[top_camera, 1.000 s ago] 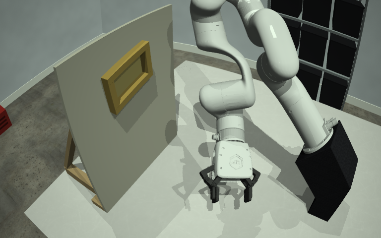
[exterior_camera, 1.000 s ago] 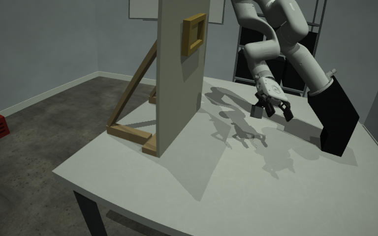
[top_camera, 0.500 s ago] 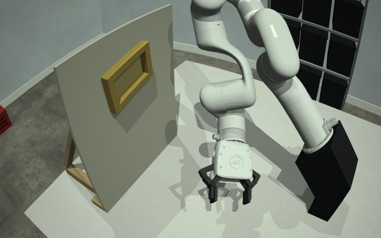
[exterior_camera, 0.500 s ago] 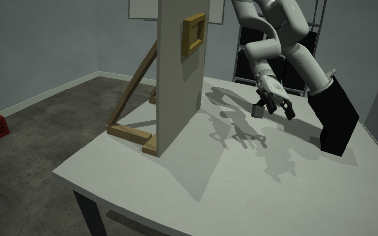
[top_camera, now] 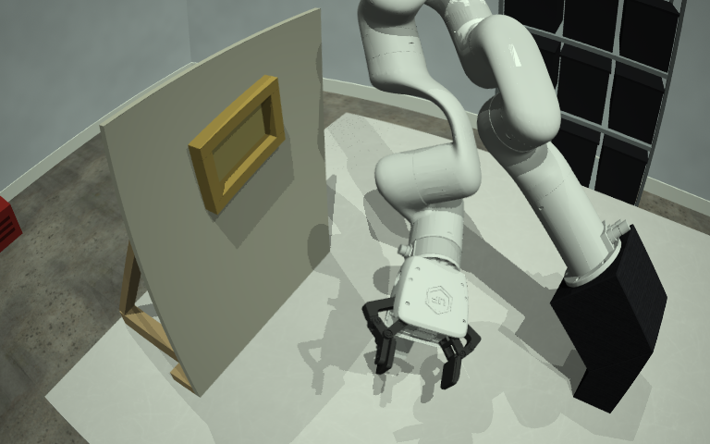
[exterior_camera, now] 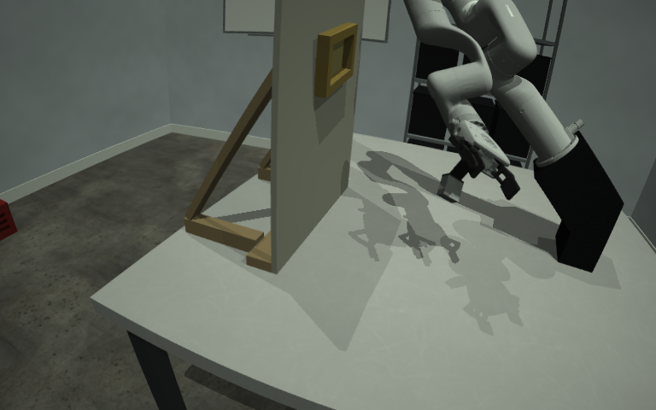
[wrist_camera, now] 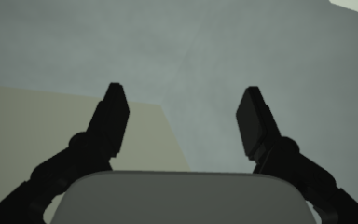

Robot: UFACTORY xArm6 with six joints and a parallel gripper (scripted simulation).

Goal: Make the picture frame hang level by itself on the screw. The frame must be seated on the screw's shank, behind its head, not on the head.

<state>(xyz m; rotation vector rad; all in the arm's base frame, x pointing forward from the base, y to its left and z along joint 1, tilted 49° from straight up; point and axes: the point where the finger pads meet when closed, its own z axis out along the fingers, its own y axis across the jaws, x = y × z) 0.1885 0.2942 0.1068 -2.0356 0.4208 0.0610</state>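
Right now the yellow-brown picture frame is 300 mm ahead of my hand, 240 mm to the right of it and 150 mm above it. From my hand the other things lie so: beige wall board 310 mm ahead, 260 mm to the right, 20 mm above.
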